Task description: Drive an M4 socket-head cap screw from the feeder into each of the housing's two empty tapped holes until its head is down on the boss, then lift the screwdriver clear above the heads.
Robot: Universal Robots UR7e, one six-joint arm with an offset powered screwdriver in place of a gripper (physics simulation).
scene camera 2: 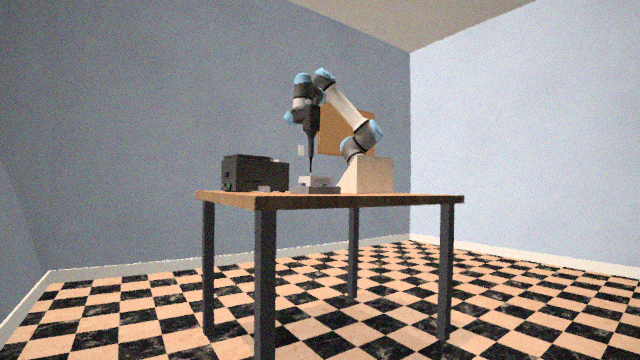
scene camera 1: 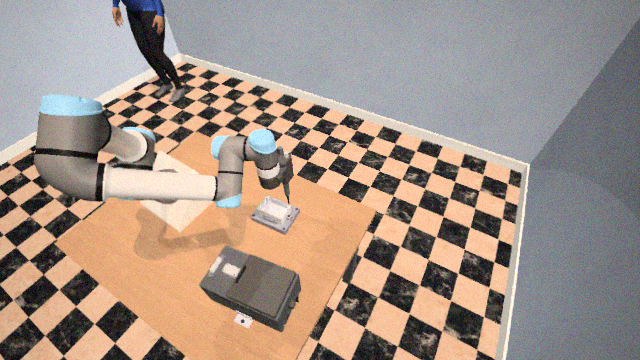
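Note:
The screwdriver (scene camera 1: 288,202) (scene camera 2: 311,172) points down, with its thin tip at the upper right corner of the housing in scene camera 1 and right at the housing's top in scene camera 2. The pale housing (scene camera 1: 272,212) (scene camera 2: 316,181) sits on a grey plate (scene camera 1: 270,224) (scene camera 2: 320,190) on the table. Whether the tip touches the housing or carries a screw is too small to tell. The tapped holes and any screw heads cannot be made out clearly. The dark box-shaped feeder (scene camera 1: 265,286) (scene camera 2: 255,173) stands on the table, apart from the housing.
A small white plate with a dark spot (scene camera 1: 243,320) lies beside the feeder. The arm's pale base block (scene camera 1: 180,220) (scene camera 2: 375,175) stands on the wooden table (scene camera 1: 165,295) (scene camera 2: 350,201). A person in blue and black (scene camera 1: 150,45) stands on the floor beyond the table.

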